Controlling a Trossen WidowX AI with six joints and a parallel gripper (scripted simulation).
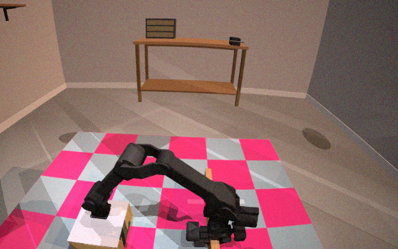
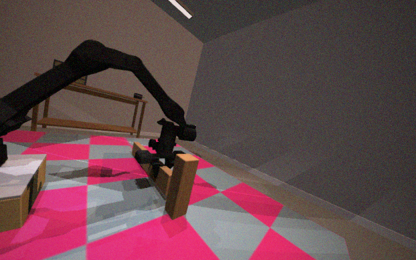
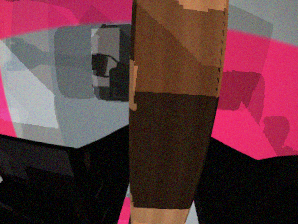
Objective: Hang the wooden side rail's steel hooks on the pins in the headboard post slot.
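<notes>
My gripper tip is 140 mm to the left of the wooden headboard post and 40 mm below it.
</notes>
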